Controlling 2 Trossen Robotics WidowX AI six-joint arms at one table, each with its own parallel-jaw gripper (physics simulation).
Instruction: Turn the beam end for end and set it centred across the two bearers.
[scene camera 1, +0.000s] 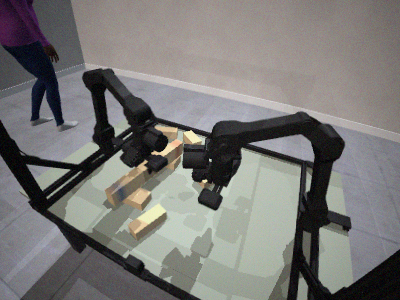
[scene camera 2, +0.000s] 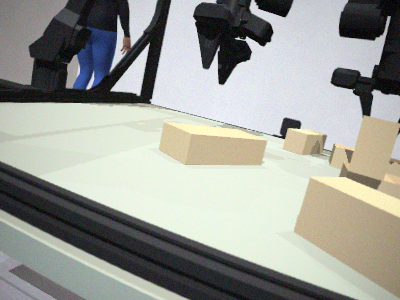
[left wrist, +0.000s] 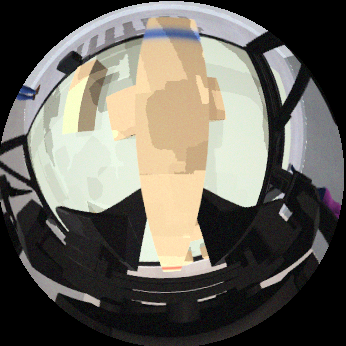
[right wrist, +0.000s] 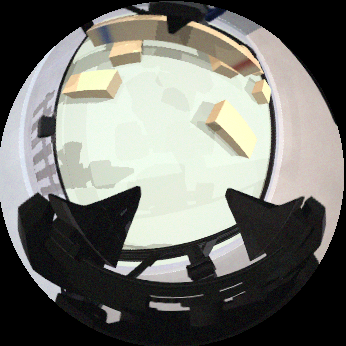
Note:
My left gripper holds a long wooden beam; nothing else touches it. My right gripper is open, holding nothing.
My left gripper is seen too in scene camera 1 and in the left wrist view. My right gripper shows as well in scene camera 1 and in the right wrist view.

